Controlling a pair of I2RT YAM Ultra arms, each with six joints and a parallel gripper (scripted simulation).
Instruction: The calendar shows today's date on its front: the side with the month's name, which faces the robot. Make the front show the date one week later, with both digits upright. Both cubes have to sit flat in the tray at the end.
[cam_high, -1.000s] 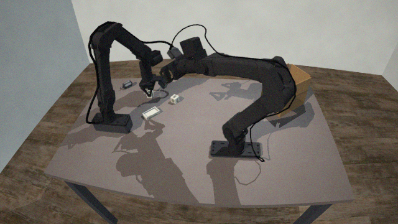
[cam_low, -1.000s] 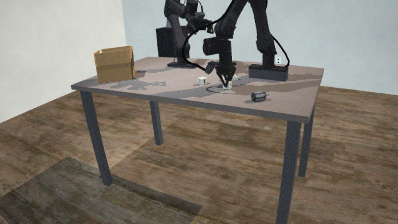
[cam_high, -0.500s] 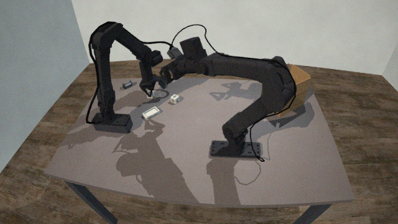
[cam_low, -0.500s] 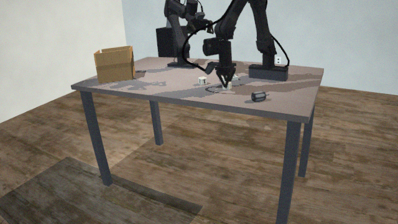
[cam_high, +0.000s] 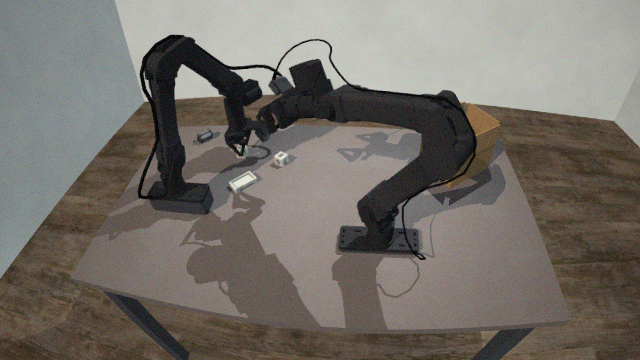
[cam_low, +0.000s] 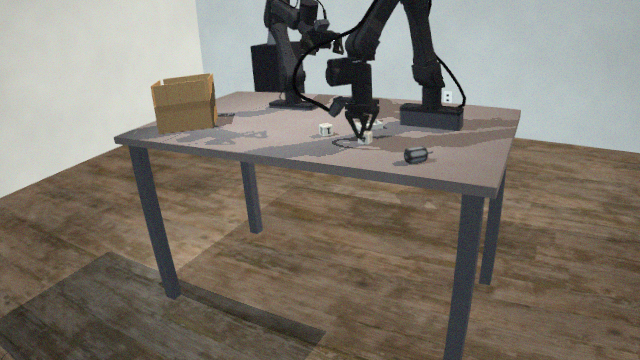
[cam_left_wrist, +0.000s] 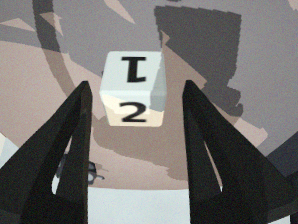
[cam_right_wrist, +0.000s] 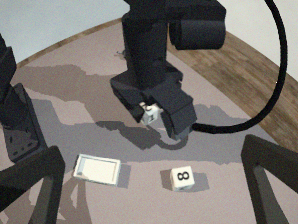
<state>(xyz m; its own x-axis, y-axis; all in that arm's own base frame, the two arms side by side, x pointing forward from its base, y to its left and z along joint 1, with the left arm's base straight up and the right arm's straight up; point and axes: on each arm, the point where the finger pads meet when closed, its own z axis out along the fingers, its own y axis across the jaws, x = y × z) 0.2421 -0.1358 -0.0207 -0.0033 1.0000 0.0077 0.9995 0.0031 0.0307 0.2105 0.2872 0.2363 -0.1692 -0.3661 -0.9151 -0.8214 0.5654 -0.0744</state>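
Observation:
My left gripper is now 130 mm past the white calendar tray, 60 mm to the left of it and 20 mm above it. From my left hand the other things lie so: cardboard box 690 mm to the right, 100 mm ahead, 40 mm above.

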